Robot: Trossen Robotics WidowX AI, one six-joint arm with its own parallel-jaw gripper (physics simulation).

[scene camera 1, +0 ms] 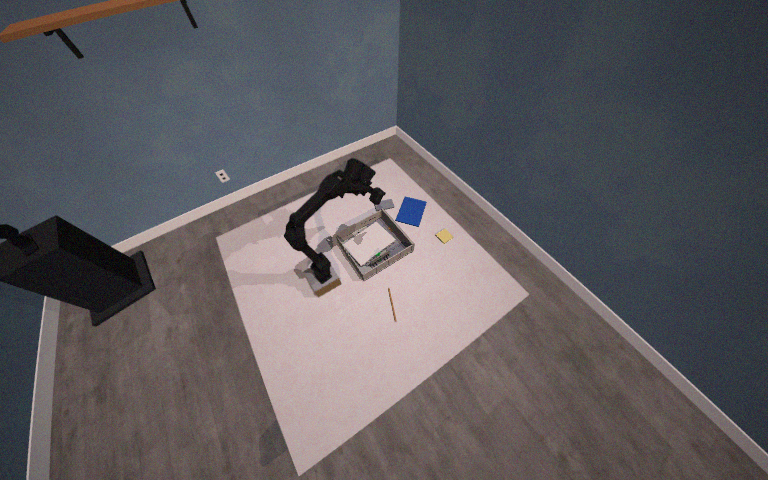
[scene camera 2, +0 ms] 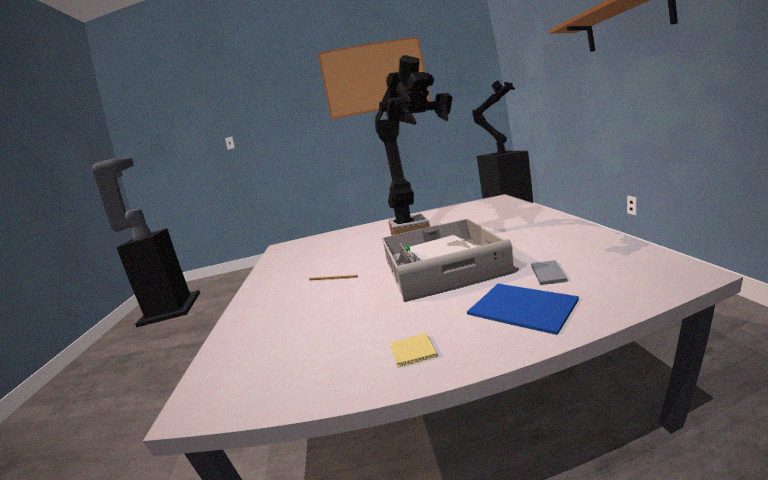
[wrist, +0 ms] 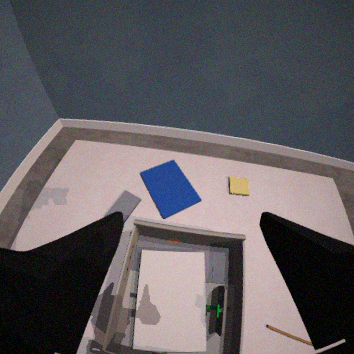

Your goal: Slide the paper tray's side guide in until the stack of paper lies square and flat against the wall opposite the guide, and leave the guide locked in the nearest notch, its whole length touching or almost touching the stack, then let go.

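Frame: origin at the arm's base, x left, y ahead, z down, level; millimetres.
Seen in the pictures: gripper, fingertip midpoint: (scene camera 1: 378,188) (scene camera 2: 431,121) (wrist: 192,219); arm's base, origin of the base link: (scene camera 1: 323,276) (scene camera 2: 403,220).
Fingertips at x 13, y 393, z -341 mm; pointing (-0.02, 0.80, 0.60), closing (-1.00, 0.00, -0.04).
Pixels of each thing's top centre, then the offset from my fingertips to it.
- grey paper tray, middle of its top: (wrist: 181,293) (scene camera 2: 438,236) (scene camera 1: 373,237) dx -13, dy -57, dz +328 mm
- white paper stack, middle of its top: (wrist: 170,299) (scene camera 2: 445,250) (scene camera 1: 369,242) dx +11, dy -76, dz +383 mm
- side guide, middle of its top: (wrist: 220,310) (scene camera 2: 405,245) (scene camera 1: 378,254) dx -105, dy -101, dz +343 mm
- blue book, middle of its top: (scene camera 2: 523,304) (wrist: 168,185) (scene camera 1: 411,210) dx +29, dy +289, dz +416 mm
- yellow pad, middle of its top: (scene camera 2: 412,347) (wrist: 239,184) (scene camera 1: 444,235) dx -239, dy +297, dz +413 mm
- grey flat block, middle of its top: (scene camera 2: 548,270) (wrist: 122,206) (scene camera 1: 384,204) dx +183, dy +193, dz +414 mm
- pencil, middle of its top: (scene camera 2: 332,276) (wrist: 291,335) (scene camera 1: 392,304) dx -333, dy -214, dz +417 mm
The grey paper tray (scene camera 1: 388,264) (scene camera 2: 475,264) (wrist: 240,280) stands on the table. The white paper stack (scene camera 1: 369,242) (scene camera 2: 441,246) (wrist: 172,280) lies inside it, looking slightly skewed to the walls in scene camera 1. The side guide (wrist: 224,312) stands upright near the tray's right wall in the wrist view, its plate apart from the stack. Its green tab (scene camera 1: 378,254) (scene camera 2: 407,247) (wrist: 218,310) reaches towards the stack. Whether the guide sits in a notch cannot be seen. My gripper (scene camera 2: 427,117) (wrist: 192,219) is open and empty, high above the tray and touching nothing.
A blue book (scene camera 1: 411,211) (scene camera 2: 523,307) (wrist: 170,189), a yellow pad (scene camera 1: 444,236) (scene camera 2: 414,349) (wrist: 239,186) and a grey flat block (scene camera 1: 384,204) (scene camera 2: 548,271) (wrist: 125,204) lie beyond the tray. A pencil (scene camera 1: 391,305) (scene camera 2: 333,277) (wrist: 290,335) lies to the tray's side.
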